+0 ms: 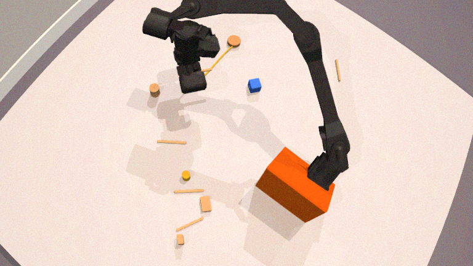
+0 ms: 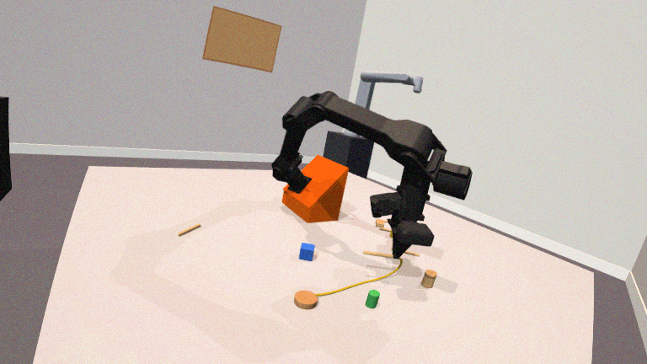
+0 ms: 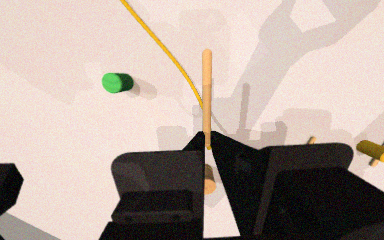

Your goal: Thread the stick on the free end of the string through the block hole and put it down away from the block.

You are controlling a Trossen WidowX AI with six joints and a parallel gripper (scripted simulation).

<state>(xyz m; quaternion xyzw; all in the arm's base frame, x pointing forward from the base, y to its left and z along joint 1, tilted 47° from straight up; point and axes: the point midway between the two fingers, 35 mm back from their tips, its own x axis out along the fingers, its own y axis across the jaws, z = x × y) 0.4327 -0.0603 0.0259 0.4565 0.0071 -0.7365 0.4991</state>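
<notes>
Right now my gripper tip is 16 cm past the blue block, 10 cm to the left of it and 5 cm above it. Round my gripper tip: thin wooden stick: 1 cm behind, 1 cm to the right; then green cylinder: 4 cm ahead, 10 cm to the right, 5 cm below; then tan cylinder: 6 cm ahead, 7 cm to the left, 5 cm below.
</notes>
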